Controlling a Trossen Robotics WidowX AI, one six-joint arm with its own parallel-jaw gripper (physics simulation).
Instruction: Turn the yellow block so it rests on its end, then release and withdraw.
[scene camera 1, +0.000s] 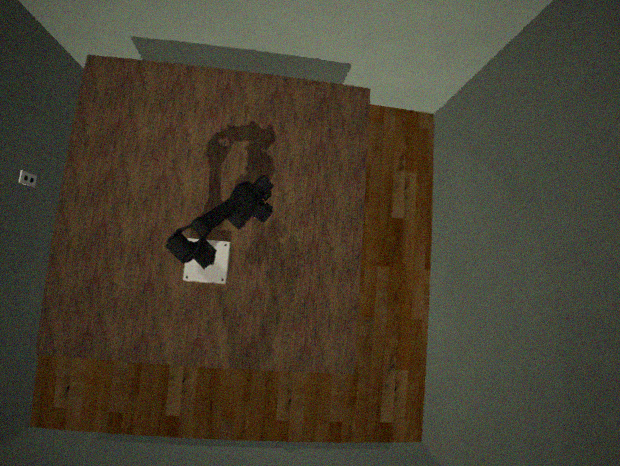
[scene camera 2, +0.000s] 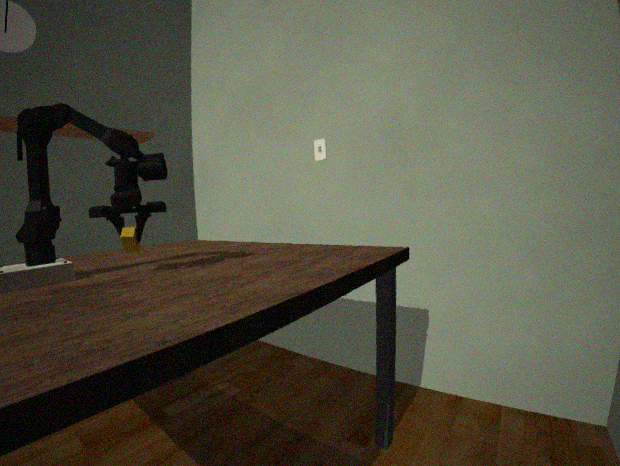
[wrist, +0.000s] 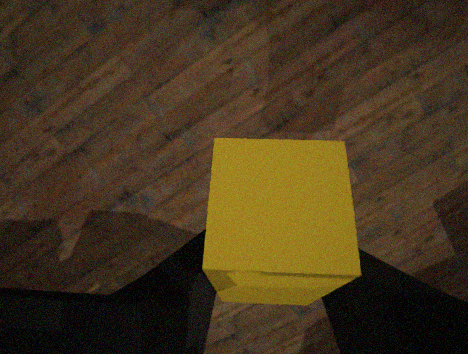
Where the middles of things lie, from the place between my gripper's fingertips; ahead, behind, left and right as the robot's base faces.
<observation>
The yellow block (wrist: 280, 229) is 10 mm above my hand.
</observation>
